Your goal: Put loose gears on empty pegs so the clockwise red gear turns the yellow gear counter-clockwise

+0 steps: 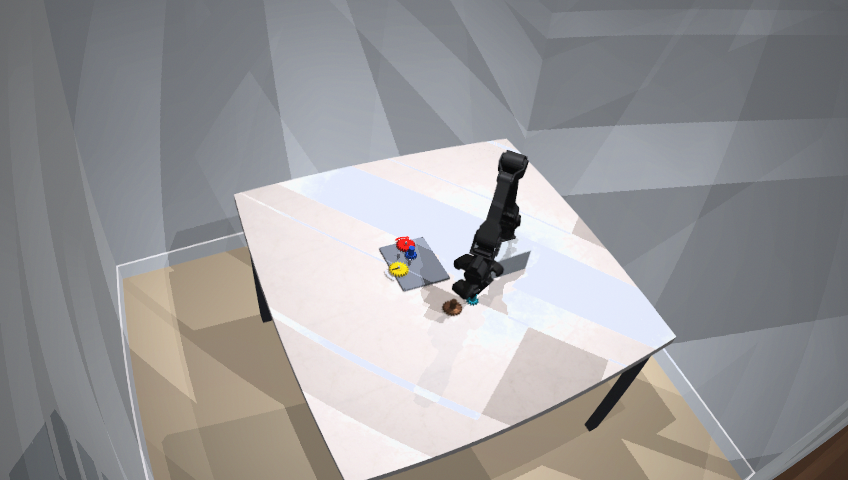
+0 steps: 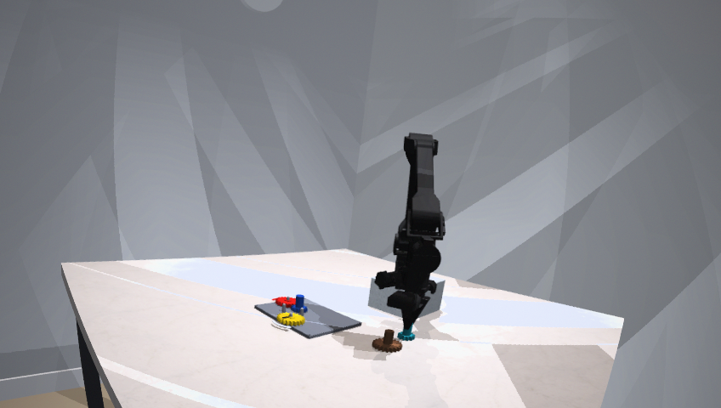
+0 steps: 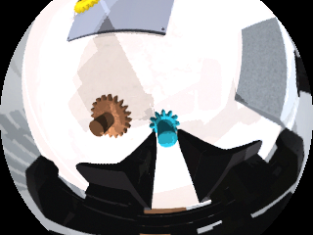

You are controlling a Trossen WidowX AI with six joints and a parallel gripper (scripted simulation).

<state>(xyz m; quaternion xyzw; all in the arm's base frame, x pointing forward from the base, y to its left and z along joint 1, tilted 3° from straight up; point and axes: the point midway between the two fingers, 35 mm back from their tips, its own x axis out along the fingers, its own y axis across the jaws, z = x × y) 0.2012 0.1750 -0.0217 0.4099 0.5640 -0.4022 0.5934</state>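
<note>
The blue gear lies 12 cm ahead of my gripper tip and 25 cm to the right of it. From my gripper tip the other things lie so: teal gear: 1 cm below; then brown gear: 8 cm ahead, 1 cm to the left, 1 cm below; then grey board: 12 cm ahead, 22 cm to the right, 2 cm below.
</note>
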